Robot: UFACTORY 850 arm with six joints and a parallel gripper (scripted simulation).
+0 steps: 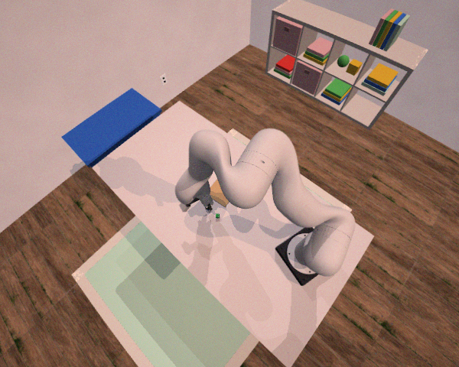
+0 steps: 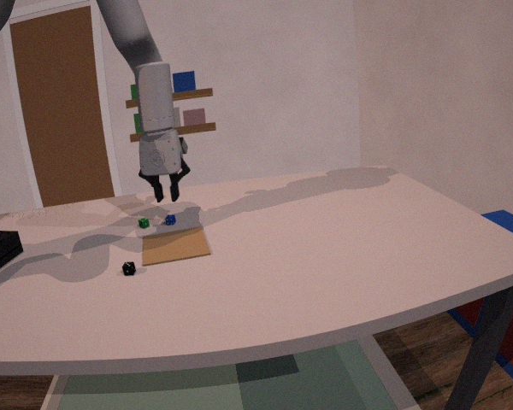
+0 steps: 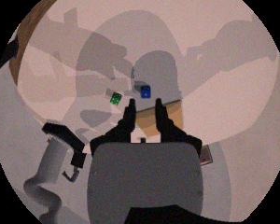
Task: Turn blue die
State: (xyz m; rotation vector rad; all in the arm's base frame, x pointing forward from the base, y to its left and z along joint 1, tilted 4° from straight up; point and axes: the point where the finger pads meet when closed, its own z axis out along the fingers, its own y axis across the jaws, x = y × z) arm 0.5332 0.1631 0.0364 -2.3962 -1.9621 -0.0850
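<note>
The blue die is 10 mm to the right of my hand and 70 mm below it. The rest, counted from my hand: tan mat: 20 mm ahead, 130 mm to the right, 80 mm below; green die: 70 mm behind, 10 mm to the right, 70 mm below; black die: 60 mm behind, 240 mm to the right, 70 mm below.
</note>
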